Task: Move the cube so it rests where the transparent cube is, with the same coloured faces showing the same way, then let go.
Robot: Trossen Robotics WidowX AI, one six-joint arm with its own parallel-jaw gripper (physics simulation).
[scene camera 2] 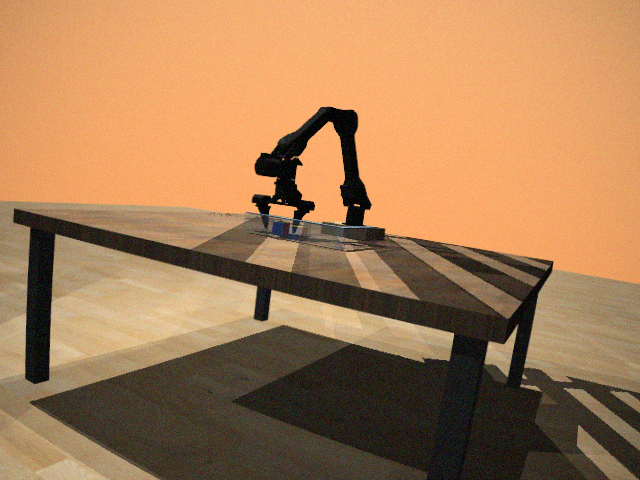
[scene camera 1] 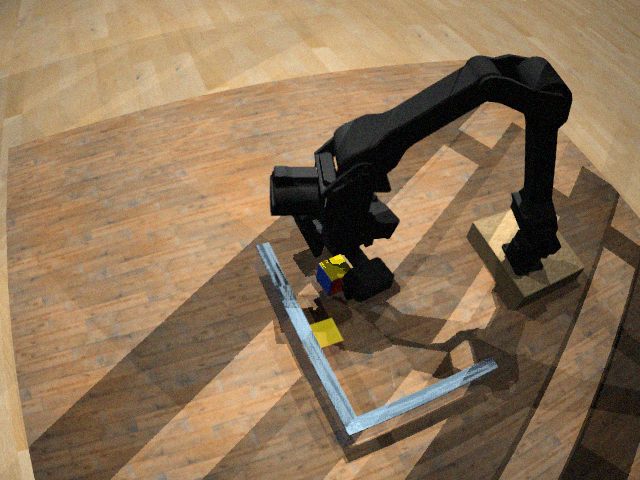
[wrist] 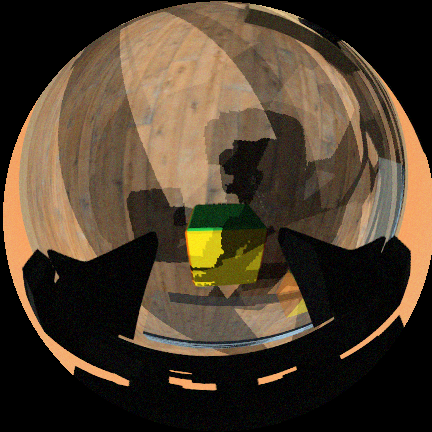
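Where they show: gripper, fingertip midpoint: (scene camera 1: 332,277) (wrist: 218,236); arm's base, link origin: (scene camera 2: 354,225) (scene camera 1: 522,257).
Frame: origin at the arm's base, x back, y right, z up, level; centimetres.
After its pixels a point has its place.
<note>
The solid cube (scene camera 1: 332,273) @[x -33.6, y 3.5, z -0.1 cm] (scene camera 2: 279,228) (wrist: 205,245) @[x -31.9, y 5.8, z -0.2 cm] stands on the table, yellow face up; scene camera 1 shows blue and red sides, the wrist view a green side. My gripper (scene camera 1: 337,275) @[x -32.8, y 4.7, z -3.0 cm] (scene camera 2: 281,226) @[x -32.8, y 4.7, z -3.0 cm] (wrist: 218,236) @[x -32.8, y 4.7, z -3.0 cm] is open, pointing down low over the table. Its fingers stand on either side of the cube, with gaps showing in the wrist view. The transparent cube (scene camera 1: 327,333) @[x -37.1, y -6.3, z -0.1 cm] (wrist: 297,308) @[x -38.0, y -5.0, z -0.2 cm] has a yellow top and a reddish side towards scene camera 1. It lies close to the long wall; my right finger partly hides it in the wrist view.
Two clear walls with pale blue top edges (scene camera 1: 321,356) @[x -39.3, y -10.6, z 1.8 cm] (wrist: 227,345) @[x -41.7, y 1.6, z 1.8 cm] meet in an L; the long one runs beside both cubes. The arm's base stands on a wooden block (scene camera 1: 563,268) @[x 7.9, y -4.1, z 0.0 cm] at the right of scene camera 1. Shadows cross the table (scene camera 2: 155,242) @[x -85.0, y -6.6, z -4.4 cm].
</note>
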